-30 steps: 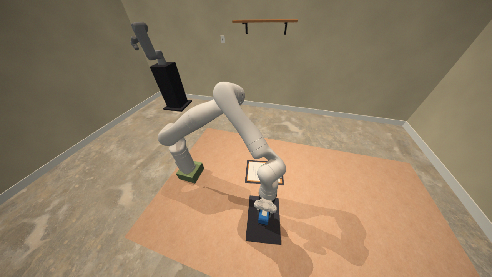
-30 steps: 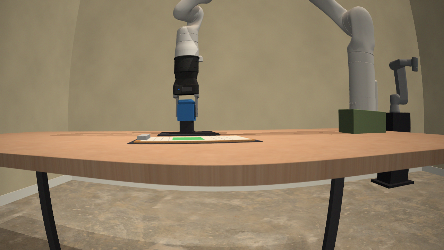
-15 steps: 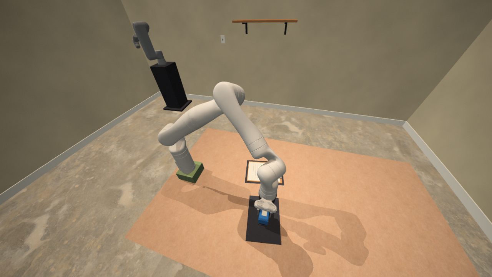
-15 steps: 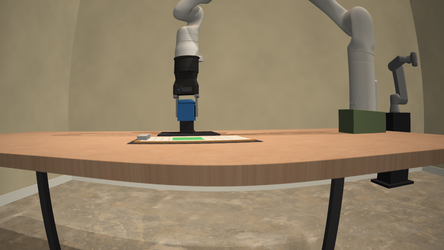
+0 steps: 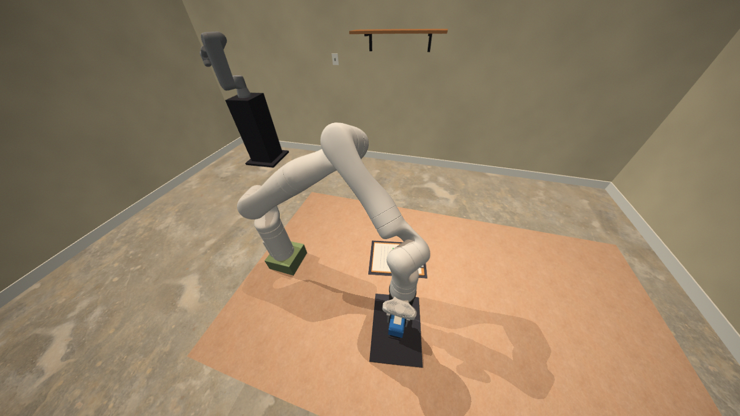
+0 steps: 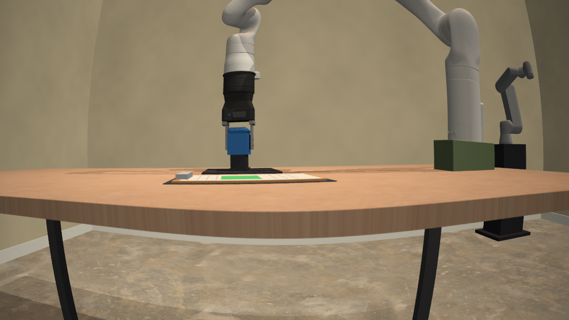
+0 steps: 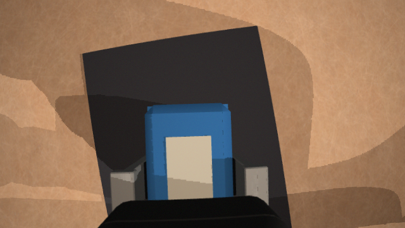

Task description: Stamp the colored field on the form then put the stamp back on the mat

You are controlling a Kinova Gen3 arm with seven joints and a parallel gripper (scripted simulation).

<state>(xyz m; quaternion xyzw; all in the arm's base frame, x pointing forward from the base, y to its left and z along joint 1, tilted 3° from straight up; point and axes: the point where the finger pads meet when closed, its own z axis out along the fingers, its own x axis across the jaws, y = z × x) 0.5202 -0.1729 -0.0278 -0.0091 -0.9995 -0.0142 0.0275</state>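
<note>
The blue stamp lies 20 mm below my hand. Round my hand: form 20 mm behind, 290 mm to the left, 60 mm below; then dark mat 70 mm below; then black base 50 mm below.
</note>
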